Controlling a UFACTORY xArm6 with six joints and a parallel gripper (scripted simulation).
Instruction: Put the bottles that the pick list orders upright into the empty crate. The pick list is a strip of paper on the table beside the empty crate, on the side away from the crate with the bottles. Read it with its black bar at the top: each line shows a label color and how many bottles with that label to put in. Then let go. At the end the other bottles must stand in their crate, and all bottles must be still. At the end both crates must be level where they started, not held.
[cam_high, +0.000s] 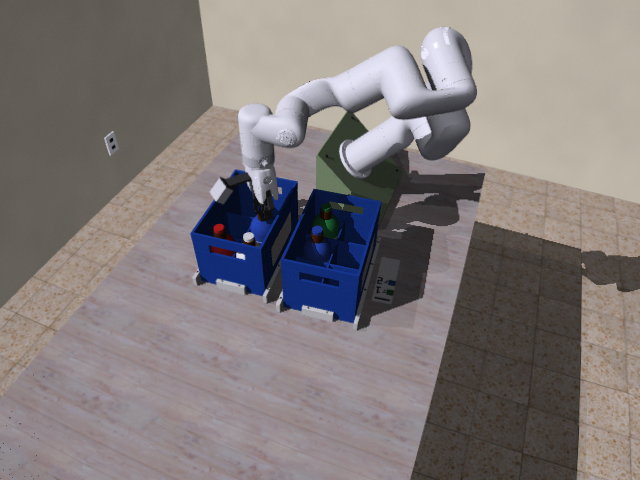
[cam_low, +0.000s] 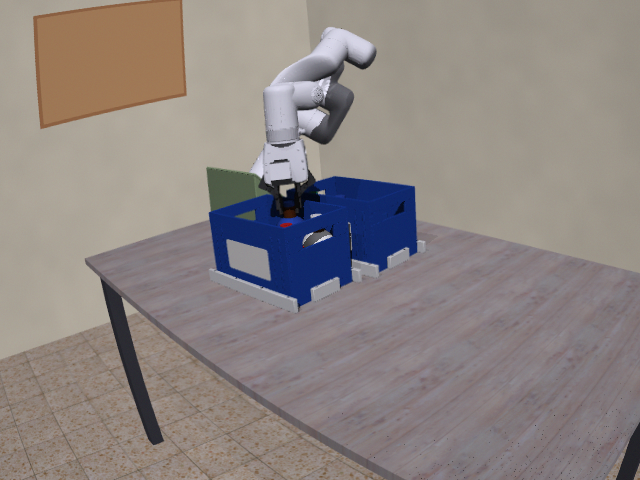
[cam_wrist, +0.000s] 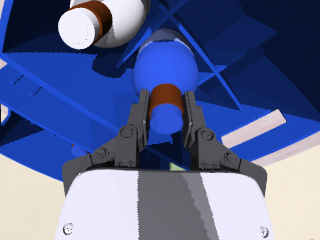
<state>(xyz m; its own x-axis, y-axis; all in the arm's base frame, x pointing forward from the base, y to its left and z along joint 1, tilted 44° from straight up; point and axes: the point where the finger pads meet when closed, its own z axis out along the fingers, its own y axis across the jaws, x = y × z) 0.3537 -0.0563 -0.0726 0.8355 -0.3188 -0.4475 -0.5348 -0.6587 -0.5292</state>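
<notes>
My gripper is now 7 cm above the blue-labelled bottle. From my hand the other things lie so: white-labelled bottle 9 cm below, 9 cm ahead, 2 cm to the left; green-labelled bottle 13 cm to the left, 10 cm behind, 9 cm below; red-label bottle 10 cm ahead, 9 cm below, 7 cm to the right.
</notes>
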